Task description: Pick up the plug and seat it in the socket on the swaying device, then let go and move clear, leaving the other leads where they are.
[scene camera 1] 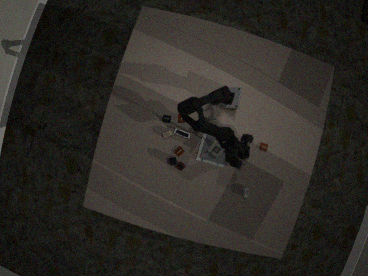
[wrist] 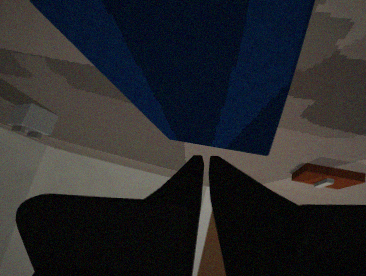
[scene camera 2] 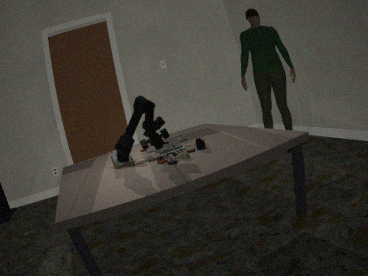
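Note:
My gripper is shut, with only a thin slit between the black fingertips and nothing in it. A dark blue block fills the upper wrist view and tapers to an end just beyond the fingertips, apart from them. I cannot tell whether it is the plug. In the overhead view the gripper hangs at the right edge of the grey device plate, whose square socket lies just left of it. The blue block is hidden under the arm there.
Several small leads lie left of the device: red ones, black ones, a white one. Another red one lies right of the gripper, a small white piece nearer the front. A person stands behind the table.

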